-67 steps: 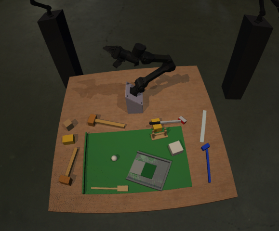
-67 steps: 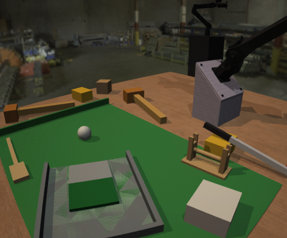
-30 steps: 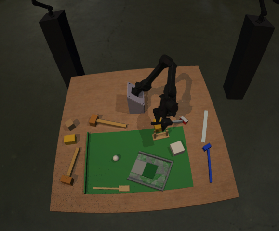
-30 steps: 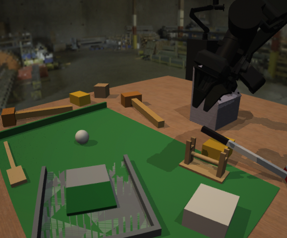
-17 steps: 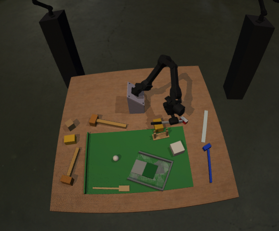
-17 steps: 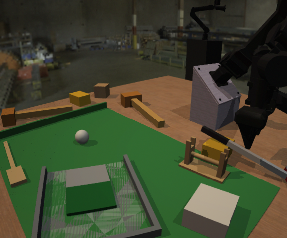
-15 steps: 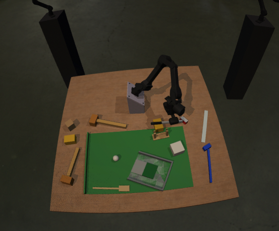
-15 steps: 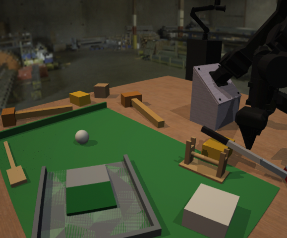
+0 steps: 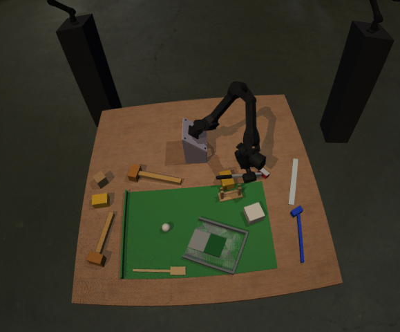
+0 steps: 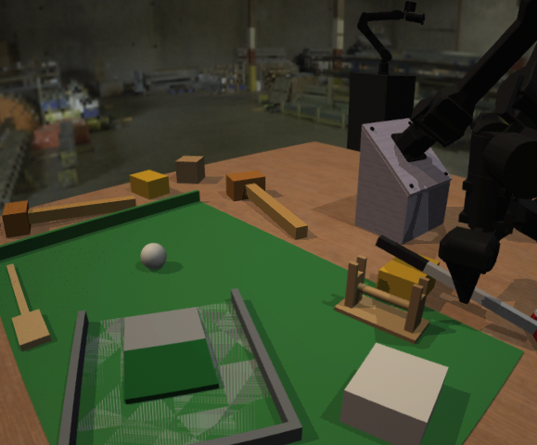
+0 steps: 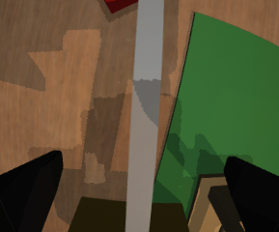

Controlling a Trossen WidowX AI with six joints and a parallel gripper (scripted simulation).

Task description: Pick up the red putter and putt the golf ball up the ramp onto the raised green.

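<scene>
Now: gripper tip 10 mm past the red putter and 10 mm above it. The rest, counted from my gripper tip: wooden rack: 100 mm ahead, 80 mm to the right, 10 mm below; then white bar: 10 mm ahead, 270 mm to the left, 50 mm below; then blue putter: 320 mm ahead, 260 mm to the left, 40 mm below.
</scene>
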